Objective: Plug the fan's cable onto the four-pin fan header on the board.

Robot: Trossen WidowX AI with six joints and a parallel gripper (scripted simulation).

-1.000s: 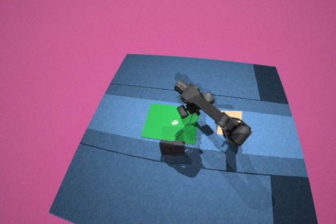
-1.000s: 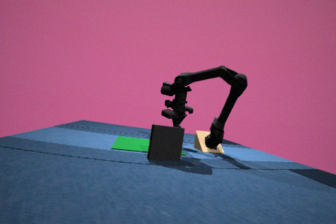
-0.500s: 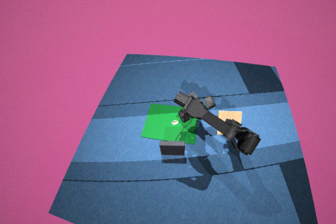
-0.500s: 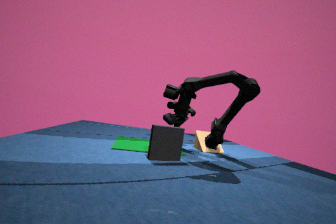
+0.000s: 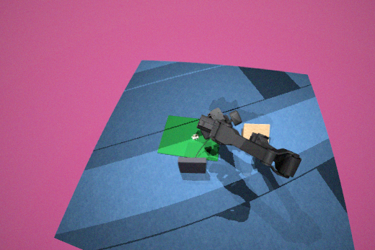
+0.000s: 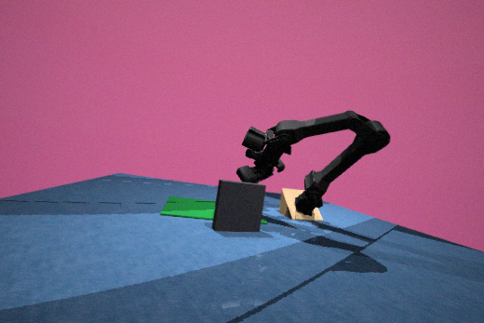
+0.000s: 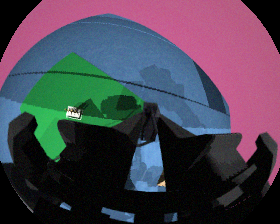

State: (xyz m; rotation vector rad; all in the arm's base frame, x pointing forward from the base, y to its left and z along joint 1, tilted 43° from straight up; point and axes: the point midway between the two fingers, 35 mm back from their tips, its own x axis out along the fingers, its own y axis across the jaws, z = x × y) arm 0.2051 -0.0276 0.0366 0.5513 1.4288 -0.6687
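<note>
Now: gripper tip 110 mm short of the white four-pin header, 60 mm to the right of it and 100 mm above it. Round my gripper tip: dark fan: 70 mm ahead, 230 mm to the left, 40 mm below; then green board: 140 mm ahead, 60 mm to the left, 110 mm below; then dark plug: 10 mm below.
</note>
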